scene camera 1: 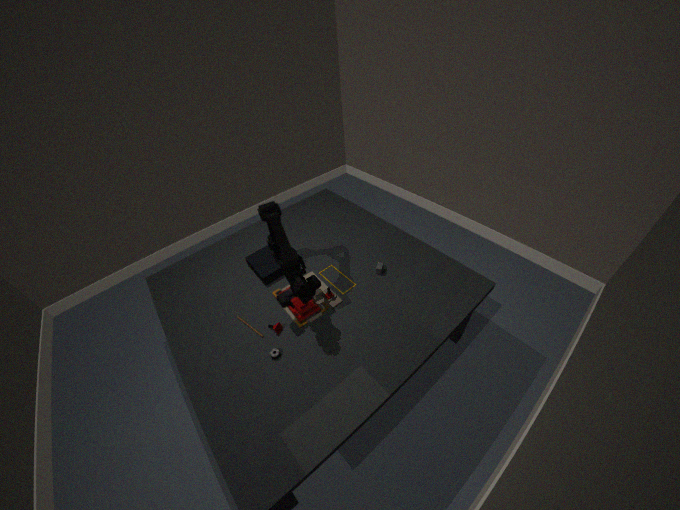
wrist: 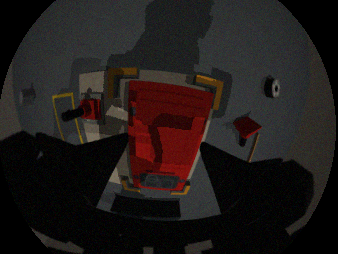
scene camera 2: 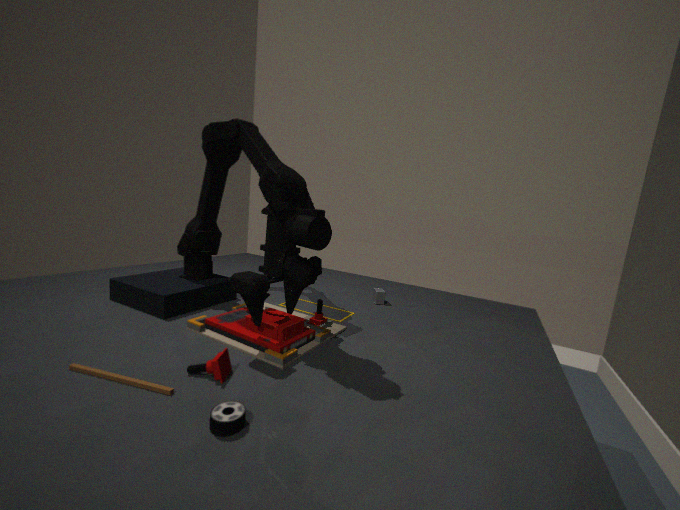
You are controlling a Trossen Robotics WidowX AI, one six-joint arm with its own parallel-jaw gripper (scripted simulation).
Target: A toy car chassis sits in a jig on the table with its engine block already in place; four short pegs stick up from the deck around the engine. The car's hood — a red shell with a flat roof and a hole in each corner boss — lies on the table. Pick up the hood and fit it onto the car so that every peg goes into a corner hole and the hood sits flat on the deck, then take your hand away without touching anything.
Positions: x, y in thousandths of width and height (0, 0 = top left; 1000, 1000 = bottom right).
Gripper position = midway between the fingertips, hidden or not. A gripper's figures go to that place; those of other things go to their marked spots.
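Red hood (scene camera 2: 410, 638): 58 cm from the lens. Wooden stick (scene camera 2: 111, 721): 62 cm from the lens. My gripper (scene camera 2: 404, 626) is 63 cm from the lens.
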